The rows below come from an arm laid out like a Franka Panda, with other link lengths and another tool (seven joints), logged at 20 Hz.
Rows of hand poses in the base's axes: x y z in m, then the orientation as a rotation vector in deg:
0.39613, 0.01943, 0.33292, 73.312, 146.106, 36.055
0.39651, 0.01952, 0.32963, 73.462, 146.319, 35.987
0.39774, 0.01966, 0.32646, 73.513, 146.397, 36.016
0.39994, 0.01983, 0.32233, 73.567, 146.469, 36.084
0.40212, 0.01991, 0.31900, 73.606, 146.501, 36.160
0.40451, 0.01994, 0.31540, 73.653, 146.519, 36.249
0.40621, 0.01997, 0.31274, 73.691, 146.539, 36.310
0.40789, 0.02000, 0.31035, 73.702, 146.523, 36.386
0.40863, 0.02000, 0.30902, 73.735, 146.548, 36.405
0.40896, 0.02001, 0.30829, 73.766, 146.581, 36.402
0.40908, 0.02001, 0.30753, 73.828, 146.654, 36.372
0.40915, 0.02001, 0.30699, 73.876, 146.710, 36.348
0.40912, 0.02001, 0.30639, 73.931, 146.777, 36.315
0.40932, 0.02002, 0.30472, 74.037, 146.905, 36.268
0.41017, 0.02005, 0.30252, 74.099, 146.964, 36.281
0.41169, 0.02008, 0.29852, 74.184, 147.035, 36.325
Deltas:
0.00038, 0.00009, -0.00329, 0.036, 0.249, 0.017
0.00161, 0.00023, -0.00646, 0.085, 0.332, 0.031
0.00381, 0.00040, -0.01059, 0.160, 0.407, 0.046
0.00599, 0.00048, -0.01392, 0.227, 0.442, 0.050
0.00838, 0.00051, -0.01752, 0.303, 0.469, 0.046
0.01008, 0.00054, -0.02018, 0.358, 0.496, 0.043
0.01176, 0.00057, -0.02257, 0.409, 0.480, 0.039
0.01250, 0.00057, -0.02390, 0.435, 0.513, 0.037
0.01283, 0.00058, -0.02463, 0.448, 0.555, 0.036
0.01295, 0.00058, -0.02539, 0.459, 0.646, 0.036
0.01302, 0.00058, -0.02593, 0.466, 0.717, 0.035
0.01299, 0.00058, -0.02653, 0.472, 0.801, 0.035
0.01319, 0.00059, -0.02820, 0.493, 0.959, 0.037
0.01404, 0.00062, -0.03040, 0.530, 1.034, 0.035
0.01556, 0.00065, -0.03440, 0.596, 1.127, 0.031

